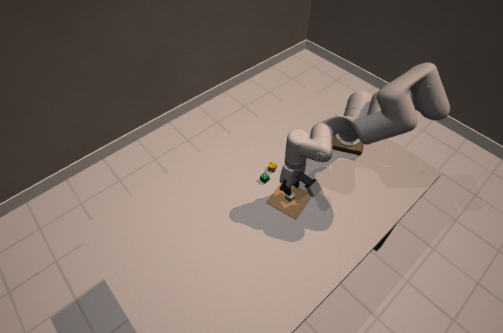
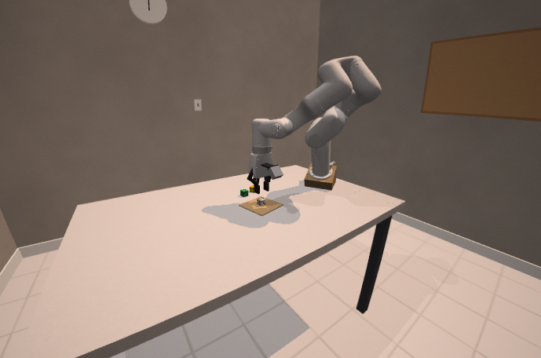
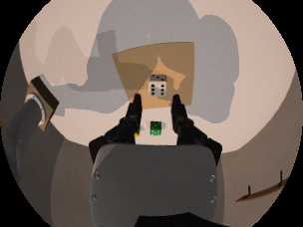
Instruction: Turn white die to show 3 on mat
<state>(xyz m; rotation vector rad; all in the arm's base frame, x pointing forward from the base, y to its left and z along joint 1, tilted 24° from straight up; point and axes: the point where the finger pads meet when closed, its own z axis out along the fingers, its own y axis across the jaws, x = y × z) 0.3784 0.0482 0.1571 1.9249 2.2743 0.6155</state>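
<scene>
Now: the white die 70 mm below my hand. Round my hand: yellow die: 170 mm to the right, 70 mm below, 30 mm behind; green die: 140 mm to the right, 70 mm below, 30 mm ahead; mat: 80 mm below.
</scene>
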